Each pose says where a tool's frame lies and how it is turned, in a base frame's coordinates. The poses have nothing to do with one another.
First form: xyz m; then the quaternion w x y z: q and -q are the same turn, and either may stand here.
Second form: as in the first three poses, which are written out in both.
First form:
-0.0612 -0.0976 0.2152 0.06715 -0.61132 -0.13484 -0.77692
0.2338 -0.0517 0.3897 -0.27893 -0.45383 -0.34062 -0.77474
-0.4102 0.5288 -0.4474 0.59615 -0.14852 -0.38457 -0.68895
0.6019 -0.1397 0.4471 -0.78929 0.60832 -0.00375 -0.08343
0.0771 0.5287 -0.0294 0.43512 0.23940 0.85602 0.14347
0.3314 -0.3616 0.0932 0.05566 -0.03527 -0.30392 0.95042
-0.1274 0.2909 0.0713 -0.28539 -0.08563 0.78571 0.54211
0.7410 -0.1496 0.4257 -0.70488 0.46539 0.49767 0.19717
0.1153 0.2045 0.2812 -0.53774 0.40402 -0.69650 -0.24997
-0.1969 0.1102 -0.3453 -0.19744 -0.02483 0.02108 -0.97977
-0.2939 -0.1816 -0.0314 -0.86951 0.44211 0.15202 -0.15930
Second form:
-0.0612 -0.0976 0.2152 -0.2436 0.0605 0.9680 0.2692 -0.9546 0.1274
0.2338 -0.0517 0.3897 -0.4325 0.7414 0.5132 -0.1230 -0.6124 0.7810
-0.4102 0.5288 -0.4474 -0.2451 -0.7072 0.6632 0.9357 0.0066 0.3528
0.6019 -0.1397 0.4471 0.9861 0.1271 -0.1074 -0.1363 0.2460 -0.9596
0.0771 0.5287 -0.0294 -0.5067 0.5347 -0.6763 0.2850 0.8442 0.4540
0.3314 -0.3616 0.0932 -0.9913 0.1272 -0.0332 -0.0844 -0.8091 -0.5816
-0.1274 0.2909 0.0713 -0.8224 -0.4440 0.3556 0.1749 0.3976 0.9008
0.7410 -0.1496 0.4257 0.4269 0.1853 0.8851 0.7412 0.4891 -0.4598
0.1153 0.2045 0.2812 -0.0952 -0.2940 -0.9511 -0.8316 0.5486 -0.0863
-0.1969 0.1102 -0.3453 -0.9208 0.3858 0.0570 -0.3879 -0.9211 -0.0315
-0.2939 -0.1816 -0.0314 0.9030 0.4114 0.1235 -0.1426 0.5583 -0.8173

